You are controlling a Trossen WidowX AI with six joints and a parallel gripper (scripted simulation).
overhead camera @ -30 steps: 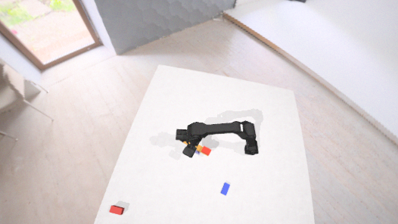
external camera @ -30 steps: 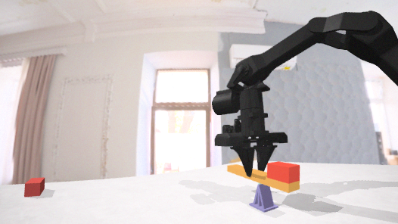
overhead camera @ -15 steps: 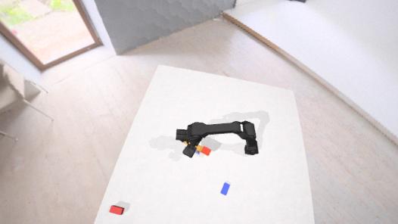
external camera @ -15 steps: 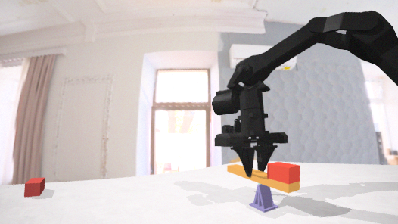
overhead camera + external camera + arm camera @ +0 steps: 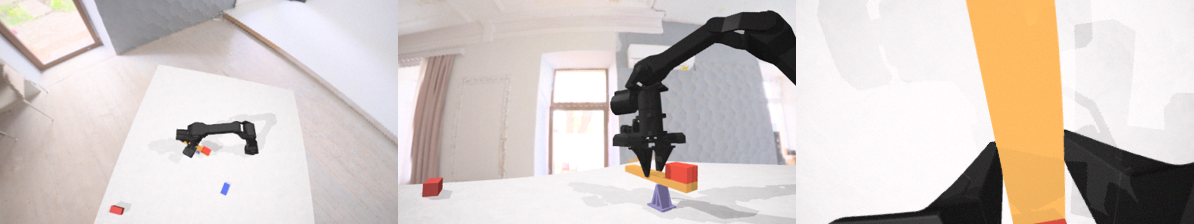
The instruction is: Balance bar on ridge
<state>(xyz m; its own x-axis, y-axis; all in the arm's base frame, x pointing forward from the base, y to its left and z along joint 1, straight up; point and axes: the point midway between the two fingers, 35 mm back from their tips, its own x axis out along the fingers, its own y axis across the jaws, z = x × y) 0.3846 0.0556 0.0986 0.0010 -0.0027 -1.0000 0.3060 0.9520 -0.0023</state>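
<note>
The ridge is 30 mm behind my gripper tip, 10 mm to the left of it and 10 mm below it. From my gripper tip the other things lie so: blue block 240 mm behind, 220 mm to the left, 60 mm below; then red block 360 mm ahead, 440 mm to the left, 50 mm below.
</note>
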